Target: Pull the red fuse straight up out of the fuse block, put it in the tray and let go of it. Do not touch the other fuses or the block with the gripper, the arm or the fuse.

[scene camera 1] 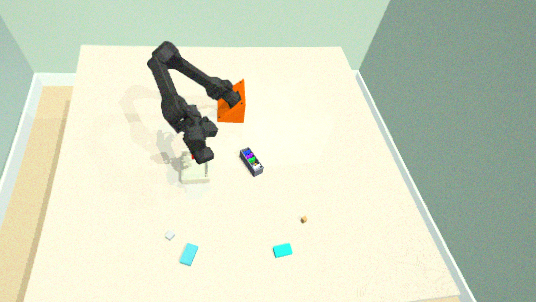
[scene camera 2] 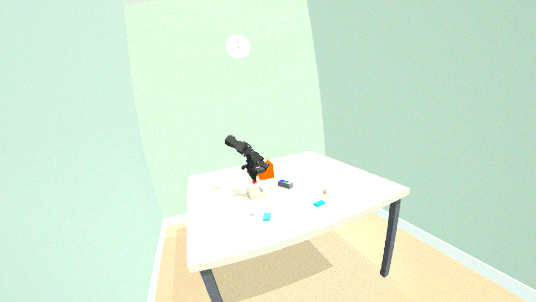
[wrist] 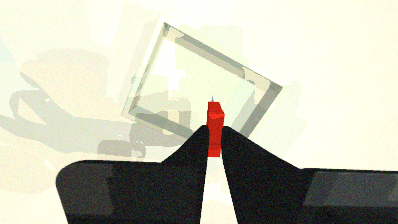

My gripper [wrist: 214,132] holds a red fuse [wrist: 215,115]. I also see a pale tray [scene camera 1: 191,172].
The pale tray also shows in the wrist view [wrist: 181,69].
